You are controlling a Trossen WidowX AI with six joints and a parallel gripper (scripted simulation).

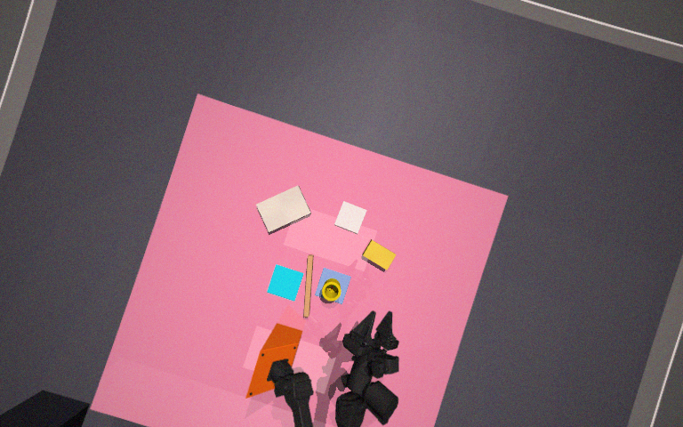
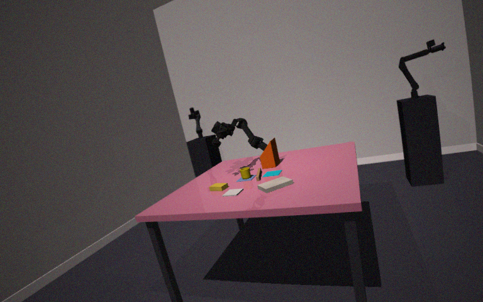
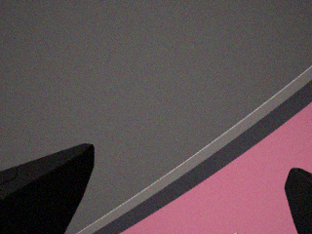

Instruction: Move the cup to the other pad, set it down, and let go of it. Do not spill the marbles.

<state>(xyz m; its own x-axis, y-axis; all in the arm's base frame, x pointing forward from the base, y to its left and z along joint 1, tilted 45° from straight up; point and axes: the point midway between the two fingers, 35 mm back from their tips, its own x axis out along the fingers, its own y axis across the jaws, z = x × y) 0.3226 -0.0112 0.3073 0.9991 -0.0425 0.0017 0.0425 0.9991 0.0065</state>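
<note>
Right now the yellow cup is 300 mm below my gripper tip, 130 mm to the left of it and 80 mm behind it. Also, from my gripper tip: light grey tile (330 mm below, 210 mm ahead, 150 mm to the left); then thin wooden bar (330 mm below, 220 mm to the left, 100 mm behind); then cyan pad (350 mm below, 310 mm to the left, 120 mm behind).
</note>
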